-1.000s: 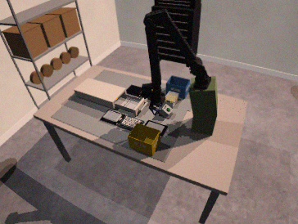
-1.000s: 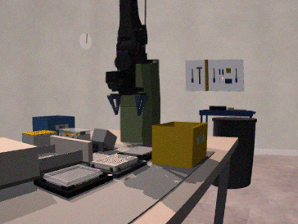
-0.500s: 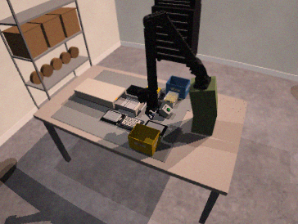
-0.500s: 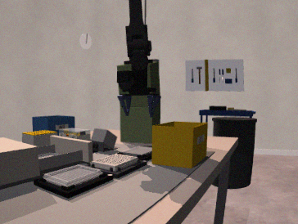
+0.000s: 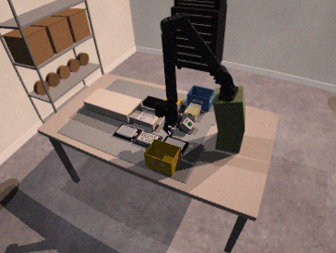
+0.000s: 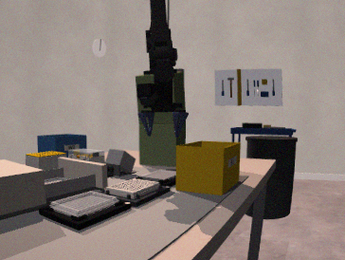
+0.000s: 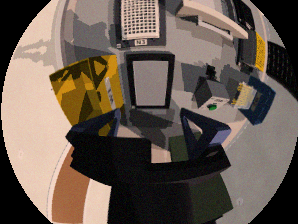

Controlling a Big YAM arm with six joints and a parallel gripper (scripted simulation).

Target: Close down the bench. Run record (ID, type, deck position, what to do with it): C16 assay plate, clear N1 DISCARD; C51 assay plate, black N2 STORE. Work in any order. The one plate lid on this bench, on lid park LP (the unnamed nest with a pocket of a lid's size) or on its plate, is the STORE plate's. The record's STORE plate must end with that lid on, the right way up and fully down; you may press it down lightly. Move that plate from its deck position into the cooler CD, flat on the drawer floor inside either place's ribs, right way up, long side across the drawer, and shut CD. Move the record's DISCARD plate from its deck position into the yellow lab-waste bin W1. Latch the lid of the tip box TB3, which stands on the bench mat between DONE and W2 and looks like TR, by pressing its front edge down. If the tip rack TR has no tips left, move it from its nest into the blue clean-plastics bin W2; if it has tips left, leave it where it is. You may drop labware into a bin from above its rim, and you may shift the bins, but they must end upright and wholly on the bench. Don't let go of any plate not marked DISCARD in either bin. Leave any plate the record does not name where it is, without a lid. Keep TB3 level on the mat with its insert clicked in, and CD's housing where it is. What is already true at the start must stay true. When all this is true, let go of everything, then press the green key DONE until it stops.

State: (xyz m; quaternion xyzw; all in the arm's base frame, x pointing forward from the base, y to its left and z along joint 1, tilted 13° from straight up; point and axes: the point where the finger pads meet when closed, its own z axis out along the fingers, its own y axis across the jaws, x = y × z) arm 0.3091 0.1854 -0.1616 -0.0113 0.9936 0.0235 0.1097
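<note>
Right now my hand is 13 cm above the clear plate lid. Round my hand: DONE key block: 18 cm to the right, 9 cm below, 1 cm behind; then green key DONE: 18 cm to the right, 8 cm below, 3 cm behind; then yellow bin W1: 15 cm to the left, 11 cm below, 1 cm behind.
</note>
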